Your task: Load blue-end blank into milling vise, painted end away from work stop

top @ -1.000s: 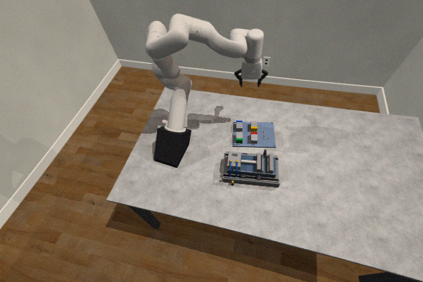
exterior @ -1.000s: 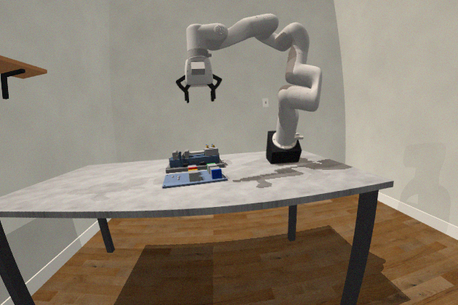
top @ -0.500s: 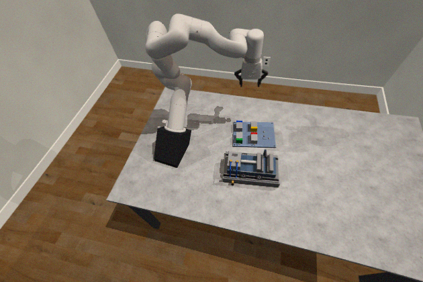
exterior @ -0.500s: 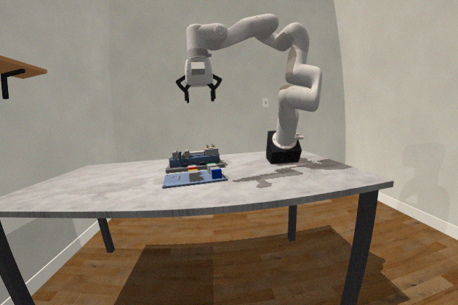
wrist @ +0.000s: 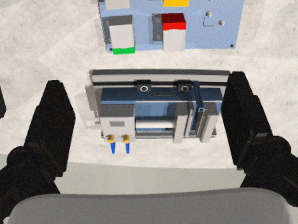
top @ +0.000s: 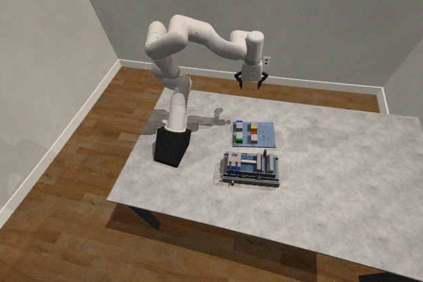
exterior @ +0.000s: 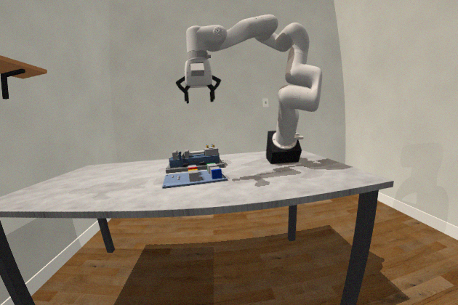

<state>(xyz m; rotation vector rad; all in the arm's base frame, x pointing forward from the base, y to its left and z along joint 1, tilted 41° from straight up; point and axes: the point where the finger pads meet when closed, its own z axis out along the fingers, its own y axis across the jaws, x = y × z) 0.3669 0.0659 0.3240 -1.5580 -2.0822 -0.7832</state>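
My gripper is now 29 cm above the blue-ended blank, 6 cm to the left of it and 3 cm past it. From my hand the other things lie so: green-ended blank 29 cm below, 14 cm to the right, 1 cm behind; yellow-ended blank 29 cm below, 6 cm ahead, 3 cm to the right; red-ended blank 29 cm below, 12 cm to the right, 8 cm ahead.
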